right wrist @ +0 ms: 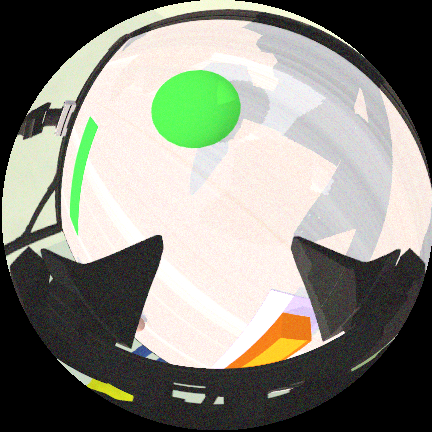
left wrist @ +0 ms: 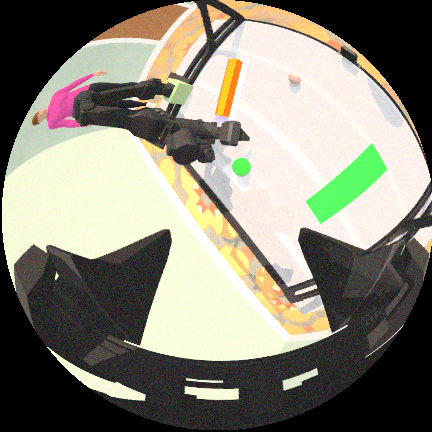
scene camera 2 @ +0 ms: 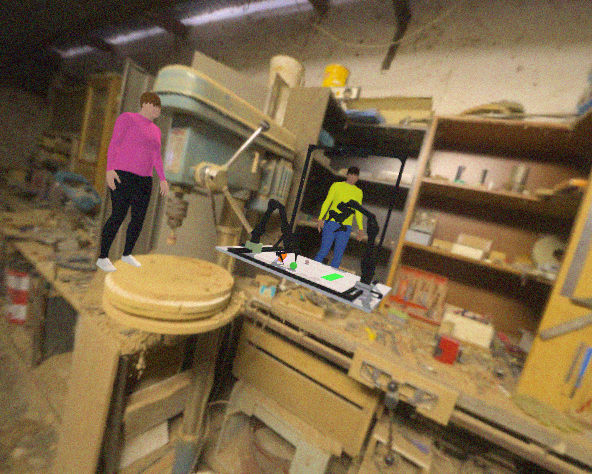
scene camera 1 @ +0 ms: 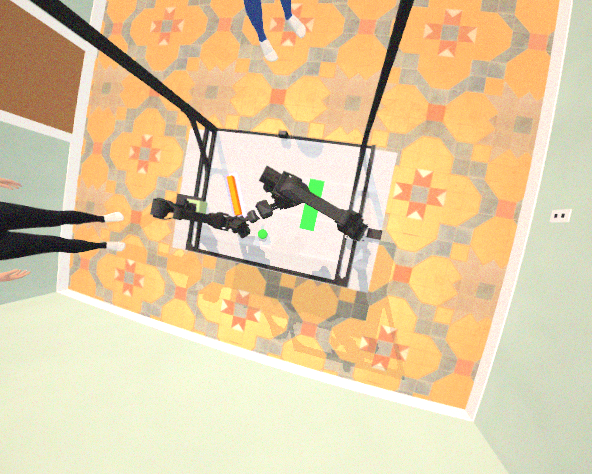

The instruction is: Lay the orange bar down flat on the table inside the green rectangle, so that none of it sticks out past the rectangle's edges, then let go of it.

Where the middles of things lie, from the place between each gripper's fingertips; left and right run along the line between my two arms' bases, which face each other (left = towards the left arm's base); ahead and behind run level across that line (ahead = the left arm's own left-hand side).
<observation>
I see the small green ball [right wrist: 196, 108] 60 mm ahead of my right hand, 60 mm to the left of it and 10 mm above it. From my right hand the other things lie so: orange bar [right wrist: 289, 332] (130 mm behind, 140 mm to the right); then pale lilac patch [right wrist: 276, 302] (130 mm behind, 140 mm to the right, 20 mm below); then green rectangle [left wrist: 368, 166] (130 mm behind, 310 mm to the left, 20 mm below).
Now: the green rectangle 350 mm below my left hand, 100 mm to the left of it and 80 mm behind it. Also, from my left hand: orange bar (350 mm to the right, 340 mm below, 80 mm behind); then pale lilac patch (350 mm to the right, 350 mm below, 80 mm behind); then small green ball (330 mm below, 150 mm to the right, 120 mm ahead).
</observation>
